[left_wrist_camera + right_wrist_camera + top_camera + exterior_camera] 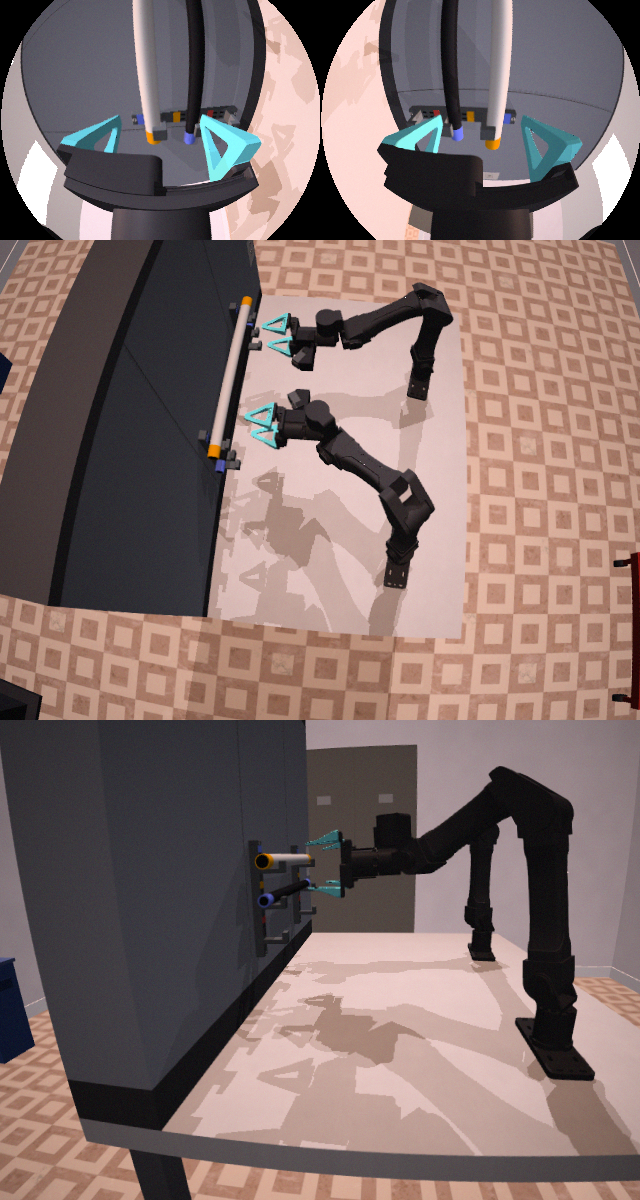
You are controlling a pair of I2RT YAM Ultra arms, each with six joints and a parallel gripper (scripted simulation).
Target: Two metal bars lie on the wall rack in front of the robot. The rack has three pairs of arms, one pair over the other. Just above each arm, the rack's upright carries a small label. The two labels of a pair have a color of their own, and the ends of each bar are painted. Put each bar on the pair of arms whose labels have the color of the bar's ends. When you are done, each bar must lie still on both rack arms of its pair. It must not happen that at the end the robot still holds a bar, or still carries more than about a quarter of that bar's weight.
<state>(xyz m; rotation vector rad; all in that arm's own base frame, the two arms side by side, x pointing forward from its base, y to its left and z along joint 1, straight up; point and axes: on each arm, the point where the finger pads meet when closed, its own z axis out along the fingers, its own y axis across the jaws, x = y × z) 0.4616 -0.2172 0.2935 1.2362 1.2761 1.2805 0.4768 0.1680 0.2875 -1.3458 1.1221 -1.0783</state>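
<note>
The dark metal bar lies 90 mm ahead of my left hand, 130 mm to the right of it and 60 mm below it. Round my left hand: pale metal bar: 90 mm ahead, 150 mm to the right, 20 mm above; then tall grey wall panel: 190 mm ahead, 80 mm to the right, 130 mm above.
The dark metal bar lies 160 mm to the left of my right hand, 60 mm below it and 60 mm ahead of it. Also, from my right hand: pale metal bar: 140 mm to the left, 70 mm ahead, 20 mm above; tall grey wall panel: 210 mm to the left, 160 mm ahead, 140 mm above.
</note>
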